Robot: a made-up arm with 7 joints. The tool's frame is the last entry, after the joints. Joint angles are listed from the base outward.
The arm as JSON. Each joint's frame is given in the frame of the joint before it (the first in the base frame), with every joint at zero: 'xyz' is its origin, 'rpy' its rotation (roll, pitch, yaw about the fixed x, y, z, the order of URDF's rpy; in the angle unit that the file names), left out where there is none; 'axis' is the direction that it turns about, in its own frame. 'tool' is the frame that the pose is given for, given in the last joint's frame.
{
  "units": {
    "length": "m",
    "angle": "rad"
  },
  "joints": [
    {
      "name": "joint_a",
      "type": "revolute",
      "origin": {
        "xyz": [
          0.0,
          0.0,
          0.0
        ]
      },
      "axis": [
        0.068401,
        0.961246,
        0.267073
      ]
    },
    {
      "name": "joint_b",
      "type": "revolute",
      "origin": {
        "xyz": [
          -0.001,
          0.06,
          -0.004
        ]
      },
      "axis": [
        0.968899,
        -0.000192,
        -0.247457
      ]
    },
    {
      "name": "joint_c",
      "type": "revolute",
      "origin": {
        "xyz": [
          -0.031,
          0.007,
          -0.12
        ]
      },
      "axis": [
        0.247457,
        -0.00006,
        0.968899
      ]
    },
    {
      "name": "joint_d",
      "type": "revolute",
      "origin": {
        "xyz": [
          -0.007,
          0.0,
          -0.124
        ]
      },
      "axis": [
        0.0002,
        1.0,
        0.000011
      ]
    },
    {
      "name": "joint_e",
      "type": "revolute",
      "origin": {
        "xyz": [
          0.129,
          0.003,
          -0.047
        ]
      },
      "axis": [
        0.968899,
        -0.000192,
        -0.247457
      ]
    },
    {
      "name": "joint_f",
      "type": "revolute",
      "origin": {
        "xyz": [
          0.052,
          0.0,
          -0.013
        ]
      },
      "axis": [
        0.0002,
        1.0,
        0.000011
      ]
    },
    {
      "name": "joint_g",
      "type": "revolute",
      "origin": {
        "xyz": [
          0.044,
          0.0,
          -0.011
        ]
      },
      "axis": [
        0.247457,
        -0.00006,
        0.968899
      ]
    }
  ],
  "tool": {
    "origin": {
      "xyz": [
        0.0,
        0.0,
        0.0
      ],
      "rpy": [
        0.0,
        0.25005,
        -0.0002
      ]
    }
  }
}
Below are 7 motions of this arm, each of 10 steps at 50 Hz.
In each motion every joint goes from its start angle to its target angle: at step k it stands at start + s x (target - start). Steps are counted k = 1, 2, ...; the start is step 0. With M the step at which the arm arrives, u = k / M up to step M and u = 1 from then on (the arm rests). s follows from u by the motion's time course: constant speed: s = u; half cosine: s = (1 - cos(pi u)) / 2; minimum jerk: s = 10 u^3 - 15 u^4 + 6 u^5.
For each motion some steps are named. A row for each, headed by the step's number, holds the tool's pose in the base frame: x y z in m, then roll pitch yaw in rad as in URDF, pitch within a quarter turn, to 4 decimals.
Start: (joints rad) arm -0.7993 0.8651 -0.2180 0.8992 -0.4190 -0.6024 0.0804
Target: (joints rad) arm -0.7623 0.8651 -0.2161 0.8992 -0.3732 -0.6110 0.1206
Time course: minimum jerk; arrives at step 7
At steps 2, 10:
2: 0.3628 0.3015 -0.1561 0.4863 -0.3526 0.1350
10: 0.3554 0.3040 -0.1663 0.5215 -0.3389 0.1480

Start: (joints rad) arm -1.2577 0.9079 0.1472 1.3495 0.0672 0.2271 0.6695
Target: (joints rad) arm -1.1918 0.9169 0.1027 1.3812 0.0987 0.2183 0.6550
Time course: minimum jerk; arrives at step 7
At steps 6, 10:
6: 0.3732 0.3701 -0.0982 0.6871 -0.0896 1.3082
10: 0.3728 0.3704 -0.0988 0.6903 -0.0899 1.3080

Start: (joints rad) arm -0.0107 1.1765 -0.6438 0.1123 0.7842 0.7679 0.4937
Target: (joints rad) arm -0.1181 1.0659 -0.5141 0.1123 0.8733 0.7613 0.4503
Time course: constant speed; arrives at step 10
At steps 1, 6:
1: 0.1534 0.2945 -0.2726 2.3050 0.0546 0.2489
6: 0.1794 0.2836 -0.2660 2.2532 -0.0341 0.2524

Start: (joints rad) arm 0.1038 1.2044 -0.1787 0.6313 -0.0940 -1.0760 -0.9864
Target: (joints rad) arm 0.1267 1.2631 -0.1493 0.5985 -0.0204 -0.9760 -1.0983
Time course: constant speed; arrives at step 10
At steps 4, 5, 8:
4: 0.1353 0.3865 -0.2038 0.3371 1.0041 -1.4168
5: 0.1359 0.3873 -0.2022 0.3121 1.0219 -1.4430
8: 0.1377 0.3897 -0.1974 0.2268 1.0730 -1.5310

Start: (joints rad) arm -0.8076 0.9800 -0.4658 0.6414 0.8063 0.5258 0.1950
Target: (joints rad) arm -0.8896 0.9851 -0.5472 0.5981 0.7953 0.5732 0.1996
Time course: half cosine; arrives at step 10
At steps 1, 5, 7, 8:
1: 0.3679 0.2956 -0.1424 1.9666 -0.1955 0.5124
5: 0.3763 0.2851 -0.1329 1.9668 -0.2266 0.4885
7: 0.3812 0.2785 -0.1269 1.9673 -0.2458 0.4739
8: 0.3829 0.2761 -0.1247 1.9676 -0.2530 0.4685

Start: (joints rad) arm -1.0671 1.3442 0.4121 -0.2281 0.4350 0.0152 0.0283
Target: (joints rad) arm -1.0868 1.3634 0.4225 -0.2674 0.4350 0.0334 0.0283
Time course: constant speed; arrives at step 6
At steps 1, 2, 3, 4, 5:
1: 0.1916 0.2252 0.2269 2.3657 -1.2004 -0.8517
2: 0.1894 0.2240 0.2280 2.3896 -1.2029 -0.8741
3: 0.1872 0.2227 0.2291 2.4139 -1.2052 -0.8968
4: 0.1851 0.2215 0.2302 2.4384 -1.2072 -0.9198
5: 0.1829 0.2202 0.2312 2.4632 -1.2091 -0.9430

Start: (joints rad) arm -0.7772 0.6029 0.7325 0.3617 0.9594 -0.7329 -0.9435
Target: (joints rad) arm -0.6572 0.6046 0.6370 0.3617 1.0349 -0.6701 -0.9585
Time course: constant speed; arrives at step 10
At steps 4, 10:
4: 0.3230 0.3032 -0.0792 1.5032 0.3751 -0.2026
10: 0.3191 0.3007 -0.1040 1.5294 0.5177 -0.1662

